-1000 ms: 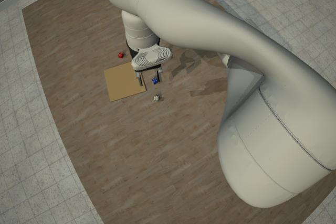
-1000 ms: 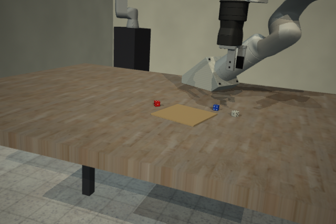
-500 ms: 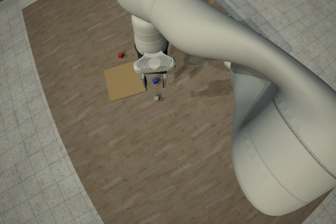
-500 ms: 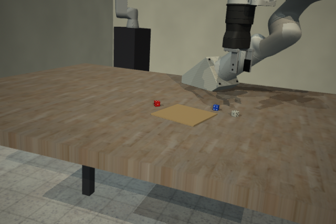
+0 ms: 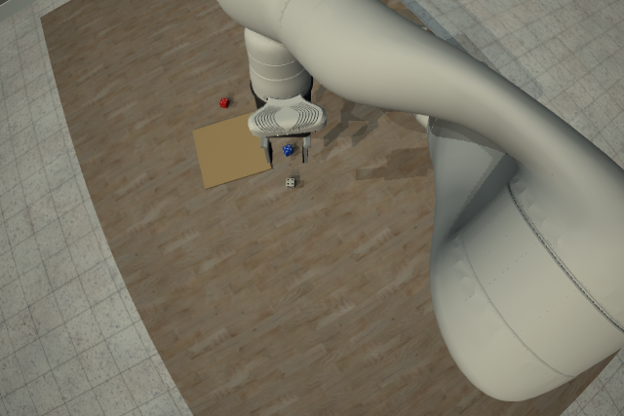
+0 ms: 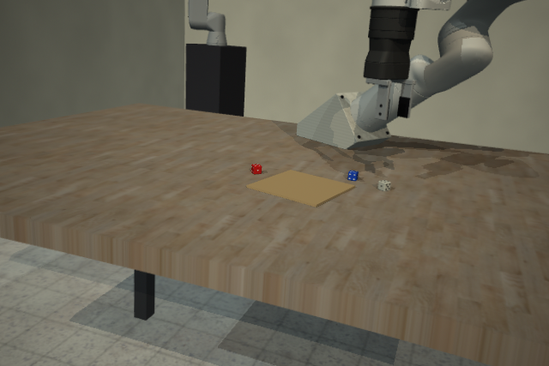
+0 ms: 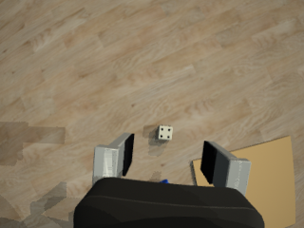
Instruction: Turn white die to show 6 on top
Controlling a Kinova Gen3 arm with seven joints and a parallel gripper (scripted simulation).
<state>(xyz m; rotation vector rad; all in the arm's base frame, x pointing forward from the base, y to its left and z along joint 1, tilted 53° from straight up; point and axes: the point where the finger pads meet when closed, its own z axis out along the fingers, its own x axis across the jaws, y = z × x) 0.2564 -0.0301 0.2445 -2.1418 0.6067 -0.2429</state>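
My gripper is now 140 mm above the white die. From my hand the other things lie so: tan mat: 90 mm ahead, 120 mm to the right, 150 mm below; then blue die: 20 mm behind, 70 mm to the right, 140 mm below; then red die: 70 mm ahead, 230 mm to the right, 140 mm below.
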